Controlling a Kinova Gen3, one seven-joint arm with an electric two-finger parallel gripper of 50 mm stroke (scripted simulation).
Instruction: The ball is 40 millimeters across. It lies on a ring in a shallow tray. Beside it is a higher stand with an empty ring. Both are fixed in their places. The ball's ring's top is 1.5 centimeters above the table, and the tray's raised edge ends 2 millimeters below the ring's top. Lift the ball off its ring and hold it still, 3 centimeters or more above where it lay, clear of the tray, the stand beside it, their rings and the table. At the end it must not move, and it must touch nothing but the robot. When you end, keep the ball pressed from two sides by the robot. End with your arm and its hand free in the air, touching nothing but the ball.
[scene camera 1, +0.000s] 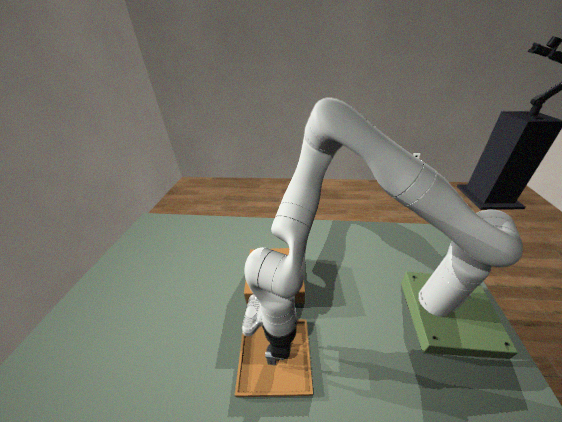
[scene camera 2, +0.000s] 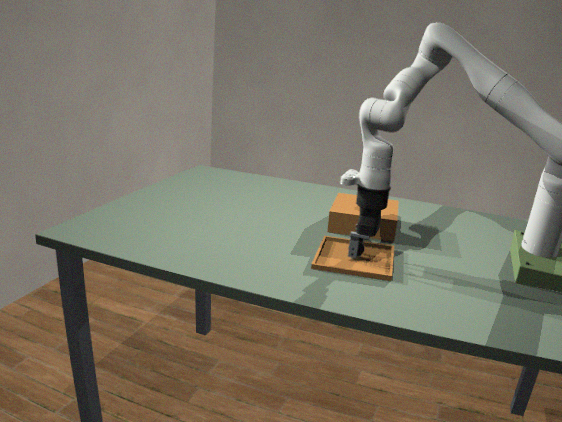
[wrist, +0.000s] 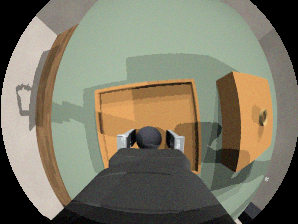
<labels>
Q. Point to a shallow orange tray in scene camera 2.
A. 332, 255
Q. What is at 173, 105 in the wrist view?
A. A shallow orange tray.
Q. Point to an orange stand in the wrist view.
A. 246, 134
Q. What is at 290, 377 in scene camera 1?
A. A shallow orange tray.
</labels>
